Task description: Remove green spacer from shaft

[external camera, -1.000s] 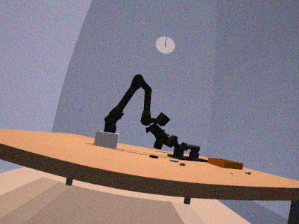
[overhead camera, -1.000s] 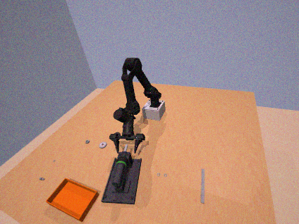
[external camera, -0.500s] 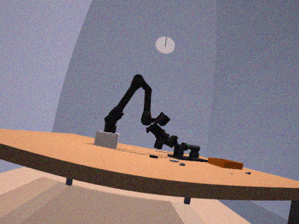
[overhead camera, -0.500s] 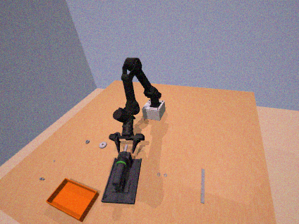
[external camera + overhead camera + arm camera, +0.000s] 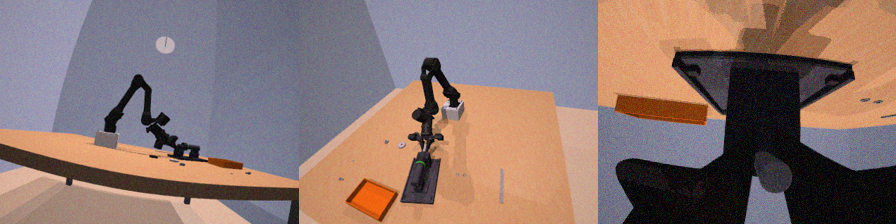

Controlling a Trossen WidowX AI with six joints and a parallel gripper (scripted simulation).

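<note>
The green spacer lies 70 mm ahead of my gripper tip, 20 mm to the left of it and 20 mm above it. Also, from my gripper tip: black washer: 170 mm to the right, 150 mm behind, 60 mm below; then dark baseplate: 110 mm ahead, 30 mm to the left, 10 mm below; then pale shaft: 30 mm ahead, 20 mm above, 10 mm to the left.
</note>
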